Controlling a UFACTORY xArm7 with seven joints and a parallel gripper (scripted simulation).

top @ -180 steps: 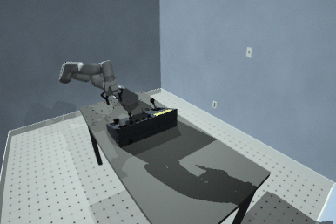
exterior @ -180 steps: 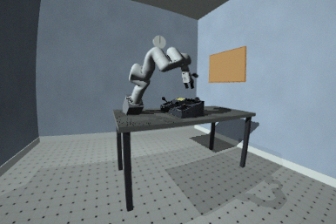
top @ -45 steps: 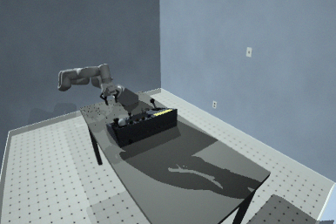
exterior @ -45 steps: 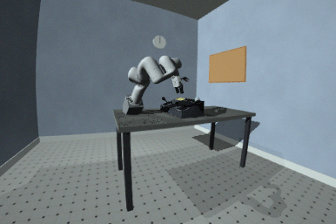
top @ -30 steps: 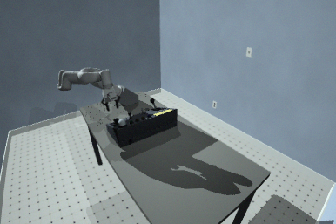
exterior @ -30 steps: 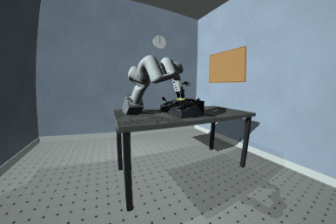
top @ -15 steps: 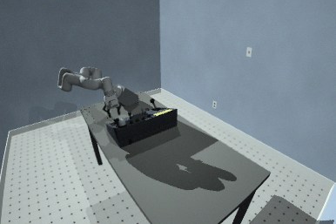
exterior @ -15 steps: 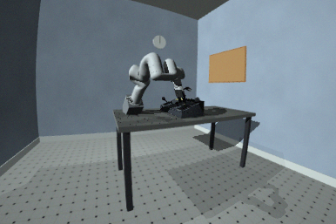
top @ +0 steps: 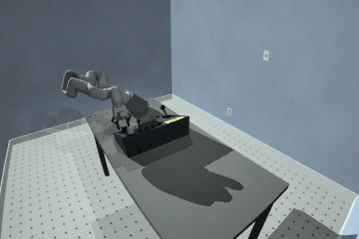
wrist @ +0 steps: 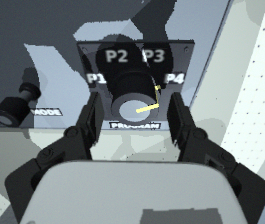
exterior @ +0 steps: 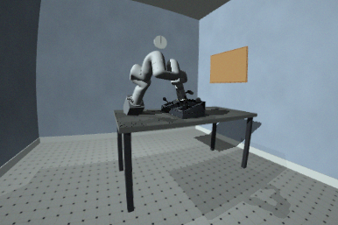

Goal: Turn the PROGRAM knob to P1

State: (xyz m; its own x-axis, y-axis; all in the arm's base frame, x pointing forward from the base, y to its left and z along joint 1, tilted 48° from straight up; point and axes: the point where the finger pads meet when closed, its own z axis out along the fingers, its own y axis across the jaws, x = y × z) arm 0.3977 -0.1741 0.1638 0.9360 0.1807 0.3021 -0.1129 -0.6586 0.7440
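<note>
The mode knob lies 2 cm ahead of my hand, 12 cm to the left of it and 1 cm below it. Also, from my hand: check switch (3 cm ahead, 24 cm to the left, 2 cm below); then dark console (6 cm ahead, 17 cm to the left, 3 cm below); then lever (2 cm ahead, 36 cm to the left).
</note>
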